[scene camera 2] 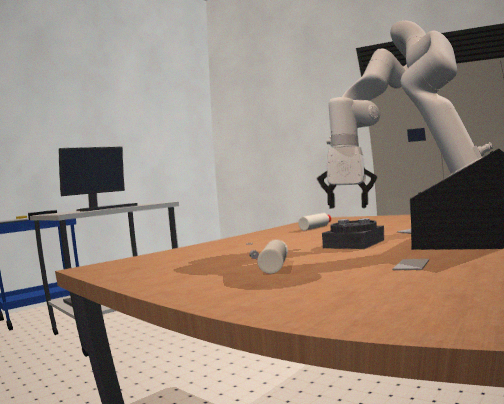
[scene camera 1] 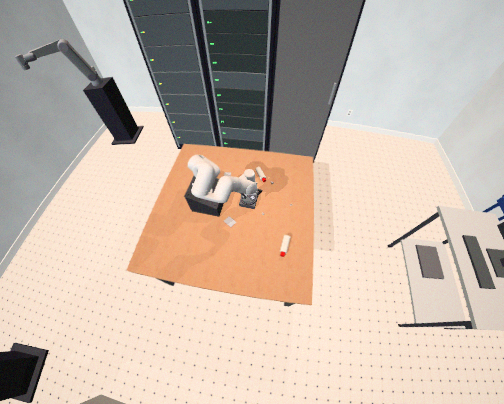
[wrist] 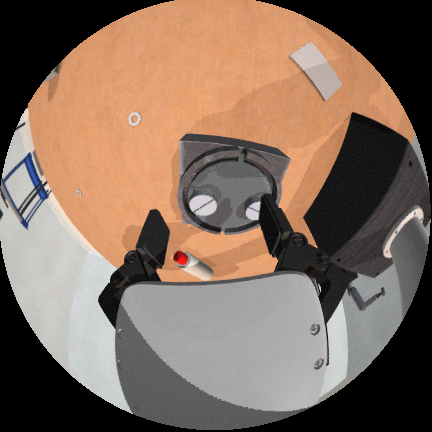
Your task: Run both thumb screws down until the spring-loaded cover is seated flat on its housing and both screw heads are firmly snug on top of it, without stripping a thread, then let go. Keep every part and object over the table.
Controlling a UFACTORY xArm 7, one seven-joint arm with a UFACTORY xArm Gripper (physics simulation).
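Places are measured from the arm's base along level axes (x back, y right, z up), in millimetres.
Pixels of known places: gripper, between the fingertips: (scene camera 2: 348,208) (scene camera 1: 251,197) (wrist: 210,213); arm's base, origin of its link: (scene camera 2: 467,170).
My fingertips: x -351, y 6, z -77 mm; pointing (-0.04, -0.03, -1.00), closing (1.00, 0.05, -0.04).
Observation:
For each thing: its middle in the pictures, then the offset to it from my fingertips. "spot": a spot on its surface instead.
- dark square housing, middle of its body: (wrist: 228,189) (scene camera 2: 354,233) (scene camera 1: 248,199) dz -66, dx +21, dy -23 mm
- round grey cover, middle of its body: (wrist: 229,195) dz -52, dx +21, dy -23 mm
- left screw head, a spot on its surface: (wrist: 203,205) spot: dz -28, dx -9, dy -16 mm
- right screw head, a spot on its surface: (wrist: 253,210) spot: dz -28, dx +47, dy -28 mm
- white red-capped bottle, middle of its body: (scene camera 2: 274,254) (wrist: 193,265) (scene camera 1: 261,174) dz -69, dx -80, dy -279 mm
- small grey ball, middle of its body: (scene camera 2: 254,254) (scene camera 1: 271,182) dz -84, dx -171, dy -208 mm
- washer, middle of its body: (wrist: 134,118) dz -93, dx -92, dy +90 mm
- grey plate, middle of its body: (wrist: 319,69) (scene camera 1: 229,221) dz -92, dx +159, dy +164 mm
The dark square housing (scene camera 1: 244,205) (scene camera 2: 345,241) (wrist: 188,150) sits on the table. The round grey cover (wrist: 231,175) lies within its ring. Two slotted, pale screw heads stand on the cover: the left screw head (wrist: 203,205), whose knurled side shows, and the right screw head (wrist: 253,210), partly hidden by a finger. Whether the cover is flat and the heads touch it I cannot tell. My gripper (scene camera 2: 348,204) (wrist: 210,213) is open and empty, pointing down above the housing, with a gap between fingertips and screws in scene camera 2.
A white red-capped bottle (scene camera 1: 260,173) (scene camera 2: 272,257) (wrist: 199,268) lies near the housing, beside a small grey ball (scene camera 1: 272,182) (scene camera 2: 254,254). Another bottle (scene camera 1: 285,243) (scene camera 2: 313,221) lies farther off. A washer (wrist: 130,119) and a grey plate (scene camera 1: 229,221) (wrist: 322,77) lie on the table. The black arm base (scene camera 2: 450,220) stands alongside.

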